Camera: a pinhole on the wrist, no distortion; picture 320 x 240 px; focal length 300.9 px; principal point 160.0 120.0 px. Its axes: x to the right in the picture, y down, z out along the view. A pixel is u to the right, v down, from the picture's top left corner.
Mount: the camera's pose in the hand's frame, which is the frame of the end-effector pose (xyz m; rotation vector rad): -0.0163 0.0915 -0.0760 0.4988 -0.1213 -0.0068
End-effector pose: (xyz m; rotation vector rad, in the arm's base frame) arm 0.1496 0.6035 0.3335 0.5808 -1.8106 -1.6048
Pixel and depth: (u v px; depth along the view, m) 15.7 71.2 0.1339
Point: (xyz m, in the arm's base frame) 0.2006 0.6877 0.3267
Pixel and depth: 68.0 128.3 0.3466
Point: 0.1018 0.8600 0.2345
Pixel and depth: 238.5 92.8 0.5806
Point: -0.2184 0.8154 0.0918
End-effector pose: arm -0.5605 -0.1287 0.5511 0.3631 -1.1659 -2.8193
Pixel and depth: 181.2 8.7 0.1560
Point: -0.5460 -0.0781 0.5545
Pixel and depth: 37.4 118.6 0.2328
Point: -0.4544 -0.0162 0.6444
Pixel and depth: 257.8 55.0 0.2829
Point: -0.6365 0.0403 0.5761
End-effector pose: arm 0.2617 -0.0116 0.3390 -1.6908 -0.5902 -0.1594
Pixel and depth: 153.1 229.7 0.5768
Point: 0.0604 0.4585 0.1812
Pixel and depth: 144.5 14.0 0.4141
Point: 0.0359 0.1883 0.4636
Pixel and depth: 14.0 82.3 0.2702
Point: 0.0525 0.0645 0.2914
